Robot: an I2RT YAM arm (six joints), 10 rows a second.
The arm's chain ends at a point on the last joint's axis. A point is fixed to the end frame.
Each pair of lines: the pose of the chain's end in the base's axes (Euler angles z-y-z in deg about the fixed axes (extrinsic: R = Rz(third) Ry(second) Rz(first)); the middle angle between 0 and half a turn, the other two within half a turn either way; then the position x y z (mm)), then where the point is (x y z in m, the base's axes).
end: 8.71 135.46 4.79 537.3 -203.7 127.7
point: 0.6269 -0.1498 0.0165
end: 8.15 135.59 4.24 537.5 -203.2 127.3
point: 0.6270 -0.1503 0.0156
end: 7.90 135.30 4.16 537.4 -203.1 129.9
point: 0.6274 -0.1504 0.0185
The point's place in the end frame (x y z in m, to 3 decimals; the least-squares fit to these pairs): 0.018 0.044 0.145
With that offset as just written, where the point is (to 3 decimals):
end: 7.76 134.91 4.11 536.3 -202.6 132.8
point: 0.627 -0.150 0.022
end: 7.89 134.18 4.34 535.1 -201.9 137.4
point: 0.627 -0.149 0.028
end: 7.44 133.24 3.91 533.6 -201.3 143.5
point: 0.628 -0.149 0.035
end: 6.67 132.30 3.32 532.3 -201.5 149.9
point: 0.628 -0.150 0.043
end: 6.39 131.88 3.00 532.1 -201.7 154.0
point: 0.629 -0.151 0.048
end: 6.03 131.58 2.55 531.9 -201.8 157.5
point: 0.629 -0.152 0.051
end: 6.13 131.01 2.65 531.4 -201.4 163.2
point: 0.630 -0.151 0.058
